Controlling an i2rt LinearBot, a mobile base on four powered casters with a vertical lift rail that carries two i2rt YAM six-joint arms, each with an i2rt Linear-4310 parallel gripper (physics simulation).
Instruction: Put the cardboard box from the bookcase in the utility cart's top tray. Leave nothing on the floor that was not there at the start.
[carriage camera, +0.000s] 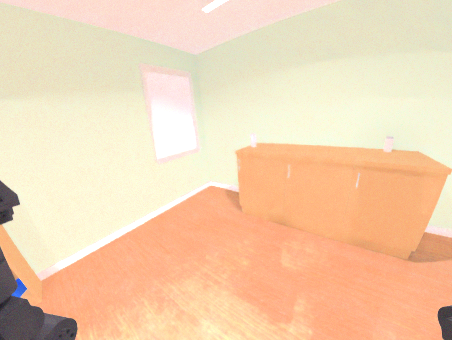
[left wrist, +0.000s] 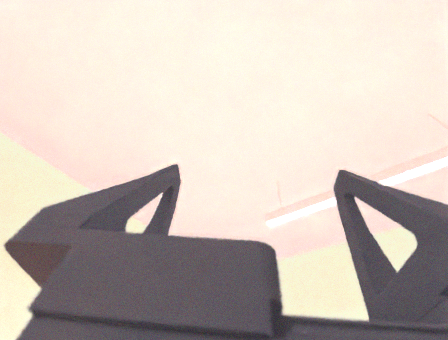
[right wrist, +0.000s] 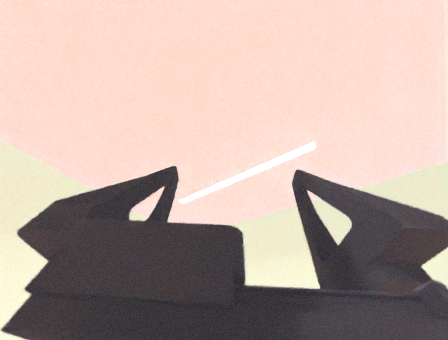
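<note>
Part of the bookcase shows at the left edge of the carriage view, as a wooden side panel with a blue thing beside it, partly behind the dark left arm. The cardboard box and the utility cart do not show in these views. My left gripper is open and empty, tilted up toward the ceiling. My right gripper is open and empty, also tilted up toward the ceiling.
A long wooden cabinet stands against the right wall. A small pale object and a pale cup-like object stand on its top. A window is in the left wall.
</note>
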